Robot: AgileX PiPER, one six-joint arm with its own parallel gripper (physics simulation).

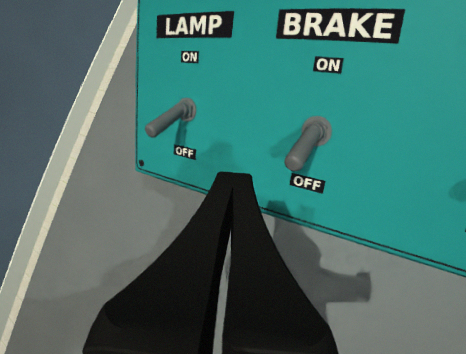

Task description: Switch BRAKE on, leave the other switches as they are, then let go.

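Observation:
The BRAKE switch [303, 149] is a grey lever on the teal panel [390, 150], right of the middle; it tilts down toward its OFF label [307, 183]. Its ON label [328, 65] is above it. The LAMP switch [167, 119] is a similar lever at the left, pointing out to the lower left, above its own OFF label. My gripper [233, 190] is shut, its black fingertips together with nothing between them. The tips are in front of the panel's lower edge, below and between the two levers, and touch neither.
A grey surface [165, 220] lies below and left of the panel, with the gripper's shadow on it. A pale edge strip [55, 200] runs along the left, with dark blue floor beyond. Part of a grey-green shape [459, 191] shows at the right border.

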